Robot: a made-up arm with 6 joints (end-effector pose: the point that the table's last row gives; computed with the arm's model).
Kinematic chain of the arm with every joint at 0, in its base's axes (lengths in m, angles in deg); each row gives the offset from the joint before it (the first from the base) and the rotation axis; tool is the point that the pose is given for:
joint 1: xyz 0 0 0.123 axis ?
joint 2: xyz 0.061 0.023 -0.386 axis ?
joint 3: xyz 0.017 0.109 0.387 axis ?
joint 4: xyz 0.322 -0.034 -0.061 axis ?
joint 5: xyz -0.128 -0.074 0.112 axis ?
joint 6: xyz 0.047 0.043 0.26 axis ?
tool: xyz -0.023 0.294 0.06
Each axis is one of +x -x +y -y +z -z.
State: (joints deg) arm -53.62 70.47 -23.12 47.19 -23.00 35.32
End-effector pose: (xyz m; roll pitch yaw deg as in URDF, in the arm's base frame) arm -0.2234 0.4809 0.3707 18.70 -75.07 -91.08
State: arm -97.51 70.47 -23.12 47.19 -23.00 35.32
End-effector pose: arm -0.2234 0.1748 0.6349 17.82 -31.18 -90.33
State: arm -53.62 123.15 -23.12 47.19 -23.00 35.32
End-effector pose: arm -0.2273 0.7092 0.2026 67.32 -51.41 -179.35
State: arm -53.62 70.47 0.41 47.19 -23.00 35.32
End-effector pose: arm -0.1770 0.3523 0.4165 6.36 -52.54 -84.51
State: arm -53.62 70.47 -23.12 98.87 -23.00 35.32
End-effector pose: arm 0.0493 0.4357 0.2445 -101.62 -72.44 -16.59
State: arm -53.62 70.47 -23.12 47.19 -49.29 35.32
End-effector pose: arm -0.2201 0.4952 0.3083 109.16 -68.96 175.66
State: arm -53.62 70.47 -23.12 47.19 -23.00 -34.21
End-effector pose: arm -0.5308 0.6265 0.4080 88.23 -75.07 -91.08
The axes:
joint 1: -x
joint 2: -y
joint 3: -z
joint 4: -x
joint 5: +y
joint 6: -x

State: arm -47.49 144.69 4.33 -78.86 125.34 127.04
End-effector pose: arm -0.1909 0.2942 -0.2040 -154.16 -30.38 53.56
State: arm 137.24 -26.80 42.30 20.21 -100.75 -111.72
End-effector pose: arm -0.0579 -0.0339 -0.1227 -64.60 56.09 27.15
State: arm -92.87 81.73 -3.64 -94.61 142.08 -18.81
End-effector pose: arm -0.4423 -0.1413 0.4495 12.52 -36.95 102.11
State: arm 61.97 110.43 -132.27 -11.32 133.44 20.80
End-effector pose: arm -0.1136 -0.6539 -0.4725 136.19 -53.88 23.02
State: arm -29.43 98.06 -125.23 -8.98 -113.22 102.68
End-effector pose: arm -0.3978 0.5580 -0.1193 171.64 -3.94 -161.68
